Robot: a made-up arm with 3 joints. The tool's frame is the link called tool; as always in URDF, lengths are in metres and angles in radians. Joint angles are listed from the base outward. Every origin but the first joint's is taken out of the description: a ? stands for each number. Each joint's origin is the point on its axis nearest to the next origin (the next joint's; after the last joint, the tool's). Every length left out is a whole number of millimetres.
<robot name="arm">
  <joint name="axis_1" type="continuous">
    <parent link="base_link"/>
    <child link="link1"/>
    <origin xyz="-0.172 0.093 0.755" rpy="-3.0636 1.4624 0"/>
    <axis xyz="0 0 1"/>
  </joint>
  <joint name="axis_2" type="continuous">
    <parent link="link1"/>
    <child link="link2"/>
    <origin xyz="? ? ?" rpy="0 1.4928 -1.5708"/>
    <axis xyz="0 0 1"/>
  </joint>
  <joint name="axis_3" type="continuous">
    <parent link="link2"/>
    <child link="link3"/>
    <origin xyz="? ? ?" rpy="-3.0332 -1.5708 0"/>
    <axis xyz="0 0 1"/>
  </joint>
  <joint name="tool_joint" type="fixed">
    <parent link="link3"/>
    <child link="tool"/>
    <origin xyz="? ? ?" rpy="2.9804 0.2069 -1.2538"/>
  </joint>
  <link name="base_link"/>
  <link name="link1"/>
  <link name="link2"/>
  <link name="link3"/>
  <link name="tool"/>
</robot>
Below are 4 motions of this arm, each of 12 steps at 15 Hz.
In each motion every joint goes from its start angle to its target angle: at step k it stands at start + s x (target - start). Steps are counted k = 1, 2, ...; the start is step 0. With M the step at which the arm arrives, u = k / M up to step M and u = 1 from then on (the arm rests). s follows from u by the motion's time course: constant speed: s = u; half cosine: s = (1 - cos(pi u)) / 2; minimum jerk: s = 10 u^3 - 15 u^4 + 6 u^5.
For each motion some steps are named. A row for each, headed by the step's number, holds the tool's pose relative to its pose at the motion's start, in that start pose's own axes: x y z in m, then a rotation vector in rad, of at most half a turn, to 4 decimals.
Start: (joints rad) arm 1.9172 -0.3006 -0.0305
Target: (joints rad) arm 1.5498 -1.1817 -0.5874
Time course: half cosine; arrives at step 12
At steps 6, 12:
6: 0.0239 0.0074 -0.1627 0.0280 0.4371 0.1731
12: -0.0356 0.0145 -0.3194 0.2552 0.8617 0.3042

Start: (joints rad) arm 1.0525 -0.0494 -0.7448
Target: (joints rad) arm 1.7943 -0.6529 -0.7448
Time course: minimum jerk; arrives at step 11
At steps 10, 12:
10: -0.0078 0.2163 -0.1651 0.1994 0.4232 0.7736
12: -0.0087 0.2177 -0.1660 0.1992 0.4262 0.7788

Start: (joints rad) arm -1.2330 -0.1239 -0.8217
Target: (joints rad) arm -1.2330 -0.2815 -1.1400
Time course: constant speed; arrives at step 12
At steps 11, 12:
11: 0.0195 0.0176 -0.0529 0.1458 0.0710 0.2821
12: 0.0207 0.0195 -0.0576 0.1607 0.0764 0.3071

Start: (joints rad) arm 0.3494 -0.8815 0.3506
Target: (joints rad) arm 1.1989 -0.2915 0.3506
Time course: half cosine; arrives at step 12
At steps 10, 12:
10: -0.2006 0.0001 0.1407 0.2035 -0.7946 0.5571
12: -0.2166 -0.0060 0.1441 0.2281 -0.8405 0.6067

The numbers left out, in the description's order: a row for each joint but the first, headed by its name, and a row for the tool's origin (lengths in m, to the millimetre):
axis_2: -0.086 0.042 0
axis_3: -0.187 0.238 0
tool: 0.069 -0.036 0

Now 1 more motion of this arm.
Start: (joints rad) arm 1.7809 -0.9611 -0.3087
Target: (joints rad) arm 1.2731 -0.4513 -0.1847
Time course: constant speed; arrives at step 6
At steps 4, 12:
4: -0.0667 -0.1034 0.0733 0.1537 -0.2343 -0.4275
12: -0.1200 -0.1468 0.0972 0.2022 -0.3385 -0.6603

